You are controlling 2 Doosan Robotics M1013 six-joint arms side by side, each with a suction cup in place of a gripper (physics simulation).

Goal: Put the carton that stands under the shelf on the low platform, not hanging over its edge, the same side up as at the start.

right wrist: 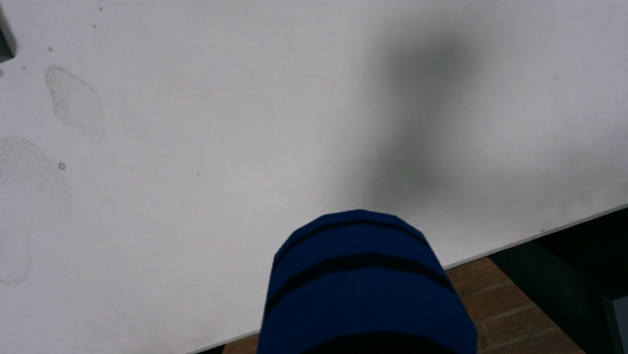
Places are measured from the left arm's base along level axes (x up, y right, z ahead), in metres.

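Pixels of known places: right hand, tool point: (353, 282).
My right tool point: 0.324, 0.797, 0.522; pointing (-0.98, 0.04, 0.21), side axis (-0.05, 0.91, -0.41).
Observation:
Behind a point stands the place of what it marks, as x, y, z.
My right gripper, a dark blue ribbed suction cup (361, 235), comes in from the bottom of the right wrist view. It hangs over the white table top (225, 125) {0.000, 0.679, 0.589}, and no carton shows at its tip, so it is open and empty. A blurred shadow falls on the table beyond it. The carton, the shelf and the low platform cannot be made out in this view. My left gripper does not show.
The corner of a dark object (5, 48) {0.006, 0.474, 0.777} shows at the upper left edge; I cannot tell what it is. The table's edge (542, 233) {0.000, 0.998, 0.305} runs slanting across the lower right. Beyond it are a brown plank-like floor (520, 320) and dark shapes.

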